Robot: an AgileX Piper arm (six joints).
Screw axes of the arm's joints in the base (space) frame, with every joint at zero. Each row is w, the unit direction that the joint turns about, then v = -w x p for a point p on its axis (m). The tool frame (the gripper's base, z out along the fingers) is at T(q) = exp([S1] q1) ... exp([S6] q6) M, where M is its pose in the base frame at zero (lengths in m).
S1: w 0 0 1 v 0.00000 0.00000 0.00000
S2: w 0 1 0 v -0.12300 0.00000 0.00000
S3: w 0 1 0 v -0.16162 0.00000 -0.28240
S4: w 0.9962 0 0.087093 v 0.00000 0.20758 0.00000
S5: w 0 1 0 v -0.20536 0.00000 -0.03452
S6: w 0.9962 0 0.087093 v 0.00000 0.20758 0.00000
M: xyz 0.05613 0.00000 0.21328 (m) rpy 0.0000 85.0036 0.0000 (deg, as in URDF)
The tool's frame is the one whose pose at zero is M.
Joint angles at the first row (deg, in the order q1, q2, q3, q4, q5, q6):
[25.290, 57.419, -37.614, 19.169, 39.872, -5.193]
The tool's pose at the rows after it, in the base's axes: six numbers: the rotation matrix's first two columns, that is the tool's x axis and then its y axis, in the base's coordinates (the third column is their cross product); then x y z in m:
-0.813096, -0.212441, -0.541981, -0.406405, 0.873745, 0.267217, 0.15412, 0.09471, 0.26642
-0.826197, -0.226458, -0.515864, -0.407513, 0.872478, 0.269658, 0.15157, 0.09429, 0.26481
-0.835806, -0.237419, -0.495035, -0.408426, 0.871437, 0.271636, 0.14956, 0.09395, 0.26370
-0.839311, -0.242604, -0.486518, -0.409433, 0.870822, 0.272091, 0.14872, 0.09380, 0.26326
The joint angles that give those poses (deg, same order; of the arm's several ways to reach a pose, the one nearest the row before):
[25.289, 57.420, -37.615, 19.158, 41.525, -5.427]
[25.290, 57.419, -37.587, 19.158, 43.363, -5.426]
[25.291, 57.420, -37.587, 19.157, 44.825, -5.424]
[25.291, 57.420, -37.588, 19.156, 45.433, -5.467]

